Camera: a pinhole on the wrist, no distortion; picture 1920 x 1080 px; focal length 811.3 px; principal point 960.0 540.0 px. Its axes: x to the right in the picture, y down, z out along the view. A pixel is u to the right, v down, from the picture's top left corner.
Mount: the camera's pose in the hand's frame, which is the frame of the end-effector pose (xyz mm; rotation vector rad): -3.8 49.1 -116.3 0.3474 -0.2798 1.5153
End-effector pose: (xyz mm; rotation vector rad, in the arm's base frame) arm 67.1 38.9 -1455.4 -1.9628 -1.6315 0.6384
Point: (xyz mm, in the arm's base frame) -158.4 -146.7 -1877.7
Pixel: 1448 929
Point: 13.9 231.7 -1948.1
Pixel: 1726 215
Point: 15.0 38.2 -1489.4
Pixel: 993 590
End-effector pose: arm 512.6 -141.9 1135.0 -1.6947 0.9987 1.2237
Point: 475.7 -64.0 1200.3
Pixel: 1045 908
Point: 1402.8 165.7 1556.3
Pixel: outside the picture
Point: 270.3 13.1 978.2
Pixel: 1737 376
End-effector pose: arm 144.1 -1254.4 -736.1 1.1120 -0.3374 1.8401
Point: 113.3 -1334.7 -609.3
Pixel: 1529 308
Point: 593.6 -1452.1 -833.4
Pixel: 729 965
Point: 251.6 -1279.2 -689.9
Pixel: 893 534
